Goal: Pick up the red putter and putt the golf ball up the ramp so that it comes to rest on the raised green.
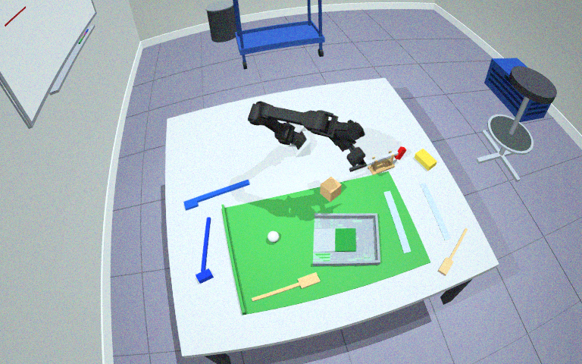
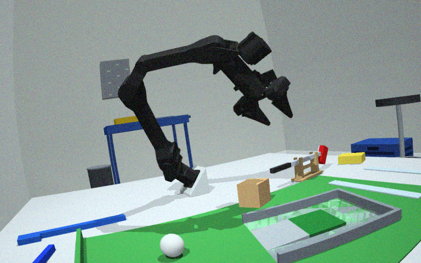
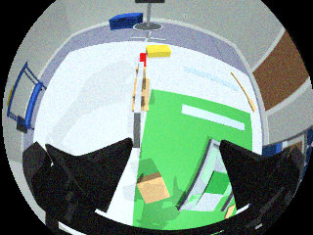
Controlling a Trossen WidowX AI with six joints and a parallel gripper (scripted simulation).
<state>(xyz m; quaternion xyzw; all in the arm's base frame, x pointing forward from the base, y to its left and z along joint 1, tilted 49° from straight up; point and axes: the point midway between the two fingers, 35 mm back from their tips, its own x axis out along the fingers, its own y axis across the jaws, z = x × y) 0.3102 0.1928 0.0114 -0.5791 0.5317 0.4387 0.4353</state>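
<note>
The wooden stand lies 160 mm to the left of my gripper tip, 160 mm below it and 70 mm behind it. From my gripper tip the other things lie so: yellow block 390 mm to the left, 180 mm below, 30 mm behind; then brown box 170 mm below, 110 mm to the right, 10 mm behind; then white golf ball 380 mm to the right, 170 mm below, 120 mm ahead.
</note>
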